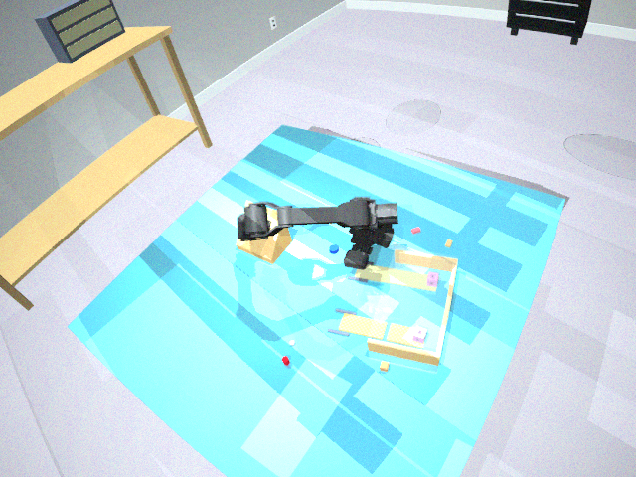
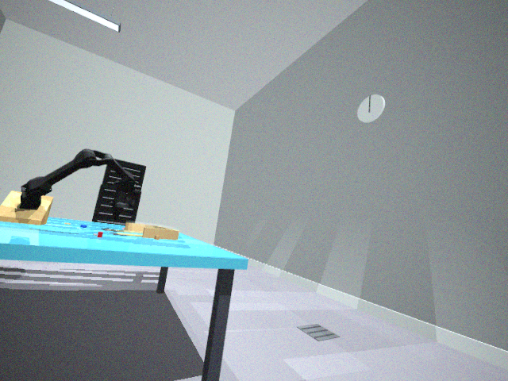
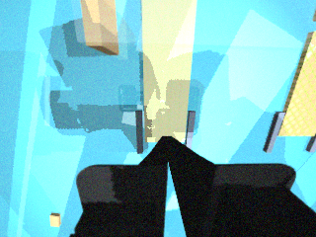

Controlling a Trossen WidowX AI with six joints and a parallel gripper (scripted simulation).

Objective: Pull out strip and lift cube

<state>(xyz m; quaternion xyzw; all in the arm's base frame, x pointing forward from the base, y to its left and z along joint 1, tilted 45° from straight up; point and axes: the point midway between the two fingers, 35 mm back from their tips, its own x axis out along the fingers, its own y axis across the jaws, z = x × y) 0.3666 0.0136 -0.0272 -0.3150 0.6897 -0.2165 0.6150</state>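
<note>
Right now the strip is 9 cm ahead of my gripper tip, 1 cm to the left of it and 6 cm below it. Round my gripper tip: pink block (8 cm ahead, 21 cm to the left, 6 cm below); then blue disc (14 cm behind, 4 cm to the left, 6 cm below); then tan cube (18 cm ahead, 27 cm to the right, 5 cm below).
</note>
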